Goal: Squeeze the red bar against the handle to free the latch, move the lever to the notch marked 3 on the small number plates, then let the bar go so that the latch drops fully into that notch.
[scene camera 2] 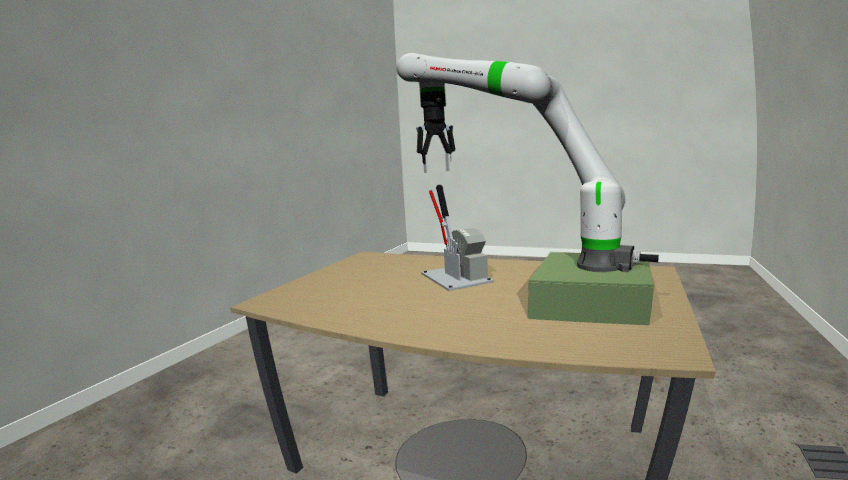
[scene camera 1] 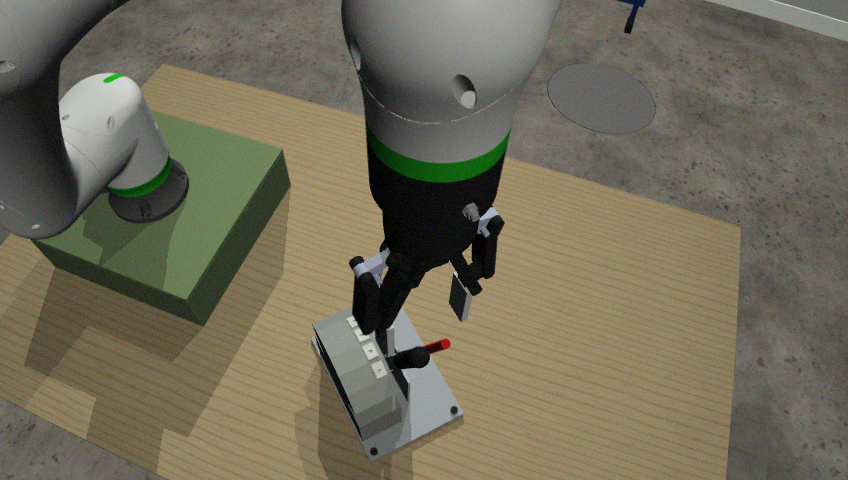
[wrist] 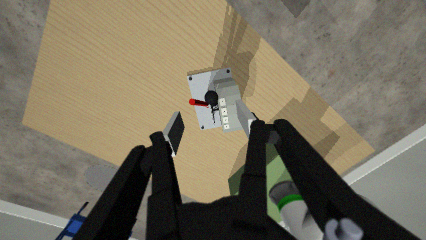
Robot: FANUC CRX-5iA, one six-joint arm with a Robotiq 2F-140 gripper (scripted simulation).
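In the pictures: a grey housing and my gripper. My gripper is visible in scene camera 2 and likewise in the wrist view.
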